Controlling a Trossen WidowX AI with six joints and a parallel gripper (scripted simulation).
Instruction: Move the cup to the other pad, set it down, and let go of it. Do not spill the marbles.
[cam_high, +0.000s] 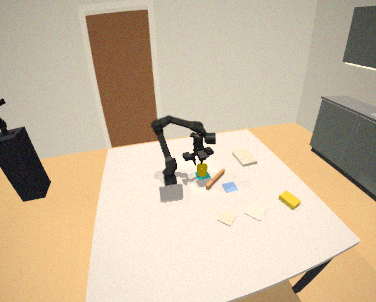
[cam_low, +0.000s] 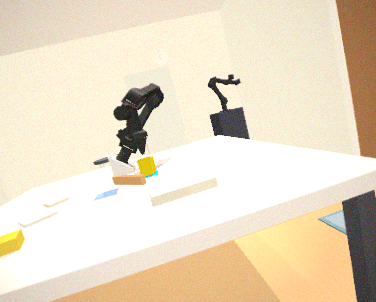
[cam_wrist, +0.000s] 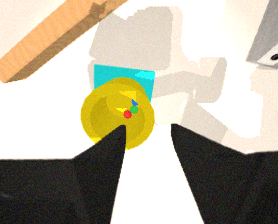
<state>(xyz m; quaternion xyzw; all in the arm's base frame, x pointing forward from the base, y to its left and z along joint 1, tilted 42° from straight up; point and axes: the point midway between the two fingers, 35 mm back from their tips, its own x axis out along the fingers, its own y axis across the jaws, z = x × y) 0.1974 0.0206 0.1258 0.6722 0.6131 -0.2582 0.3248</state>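
My gripper tip is 2 cm short of the yellow cup and 5 cm above it. The rest, counted from my gripper tip: wooden bar (9 cm ahead, 9 cm to the right, 8 cm below); then cream block (39 cm ahead, 6 cm to the left, 8 cm below).
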